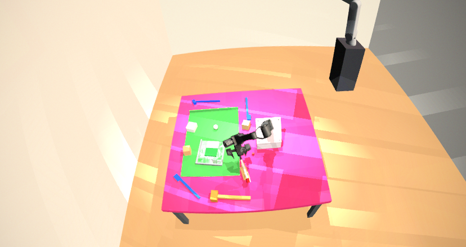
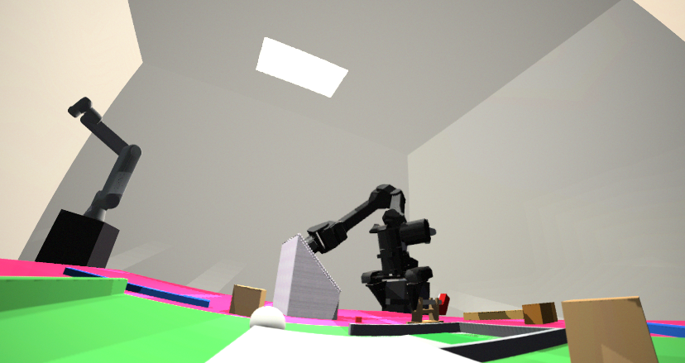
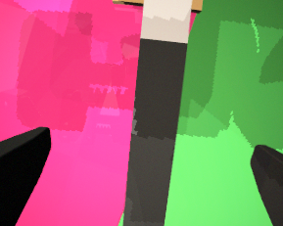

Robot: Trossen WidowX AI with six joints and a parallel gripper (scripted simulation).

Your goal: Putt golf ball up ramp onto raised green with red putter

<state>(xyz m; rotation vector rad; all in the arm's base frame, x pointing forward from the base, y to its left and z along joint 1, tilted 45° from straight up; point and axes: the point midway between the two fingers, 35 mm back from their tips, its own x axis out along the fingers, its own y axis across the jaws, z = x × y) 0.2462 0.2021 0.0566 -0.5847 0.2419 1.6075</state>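
Now: the red putter 110 mm to the left of my gripper tip, 30 mm behind it and 20 mm above it. Round my gripper tip: small red cube: 110 mm behind, 50 mm to the right, 40 mm below; white block: 420 mm ahead, 380 mm to the right, 20 mm below; white golf ball: 360 mm to the right, 200 mm ahead, 20 mm below.
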